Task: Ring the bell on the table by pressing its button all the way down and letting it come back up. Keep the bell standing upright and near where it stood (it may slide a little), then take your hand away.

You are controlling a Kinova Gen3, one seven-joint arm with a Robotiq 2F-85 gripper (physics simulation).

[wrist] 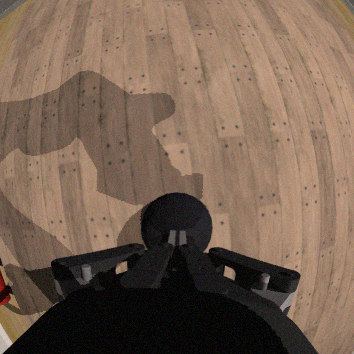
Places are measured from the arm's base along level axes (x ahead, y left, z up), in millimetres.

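Where they show: gripper, between the fingertips: (176, 240).
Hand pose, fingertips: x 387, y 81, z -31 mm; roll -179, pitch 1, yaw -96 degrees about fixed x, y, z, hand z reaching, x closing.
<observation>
After its pixels a point has its place.
The bell (176, 215) @[x 406, y 81, z -51 mm] is a round, dark, nearly black dome on the wooden table, a little below the middle of the wrist view. It looks upright. My gripper (176, 240) @[x 387, y 81, z -31 mm] is shut with nothing between its fingers. Its light grey fingertips are together and overlap the lower middle part of the bell in the view, over or at its top. The fingertips hide the button, and I cannot tell whether they touch it or how far down it is.
The plank-patterned table (270, 90) @[x 561, y -62, z -92 mm] spreads around the bell. Shadows of the arm fall across its left side. Part of a red object (4, 290) with black parts shows at the lower left edge of the view.
</observation>
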